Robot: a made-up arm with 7 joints.
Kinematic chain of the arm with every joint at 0, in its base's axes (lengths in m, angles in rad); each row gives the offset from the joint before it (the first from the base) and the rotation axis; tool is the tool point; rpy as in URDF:
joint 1: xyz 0.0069 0.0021 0.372 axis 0 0.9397 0.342
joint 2: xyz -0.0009 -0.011 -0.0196 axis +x
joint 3: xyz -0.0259 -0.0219 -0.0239 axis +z
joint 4: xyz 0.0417 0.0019 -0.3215 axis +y
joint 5: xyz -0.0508 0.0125 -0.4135 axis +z
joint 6: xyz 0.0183 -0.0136 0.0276 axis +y
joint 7: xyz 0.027 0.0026 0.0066 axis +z
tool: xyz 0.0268 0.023 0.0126 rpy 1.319 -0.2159 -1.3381
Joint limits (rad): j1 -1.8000..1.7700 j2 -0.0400..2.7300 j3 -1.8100..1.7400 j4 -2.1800..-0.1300 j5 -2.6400..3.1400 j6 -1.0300..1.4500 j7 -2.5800..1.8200
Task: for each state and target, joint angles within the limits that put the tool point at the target. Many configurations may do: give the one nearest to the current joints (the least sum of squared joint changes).
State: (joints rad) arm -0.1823 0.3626 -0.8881 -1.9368 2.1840 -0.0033 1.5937
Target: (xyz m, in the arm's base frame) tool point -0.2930 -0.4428 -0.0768
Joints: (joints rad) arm 0.7053 -0.0381 -1.7138 -1.1633 2.2782 0.0707 1.4709
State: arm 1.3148 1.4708 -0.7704 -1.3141 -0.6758 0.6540 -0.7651
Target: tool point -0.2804 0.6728 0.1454
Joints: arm 0.8663 1.5205 -0.7224 -0.5983 -0.8024 1.1628 -0.7994
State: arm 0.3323 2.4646 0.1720 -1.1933 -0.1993 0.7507 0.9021
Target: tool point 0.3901 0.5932 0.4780
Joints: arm 1.1107 2.3966 -0.0220 -0.6256 -0.1815 1.2575 0.4502
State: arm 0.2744 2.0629 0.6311 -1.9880 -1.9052 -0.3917 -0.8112
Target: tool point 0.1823 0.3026 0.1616
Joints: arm 0.9082 1.7400 0.2030 -2.1385 -1.8180 -0.4970 -0.7632
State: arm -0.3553 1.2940 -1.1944 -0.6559 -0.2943 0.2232 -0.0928
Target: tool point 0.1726 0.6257 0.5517
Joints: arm -0.4741 2.1665 -1.0161 -0.6603 -0.2549 -0.0327 -0.0737
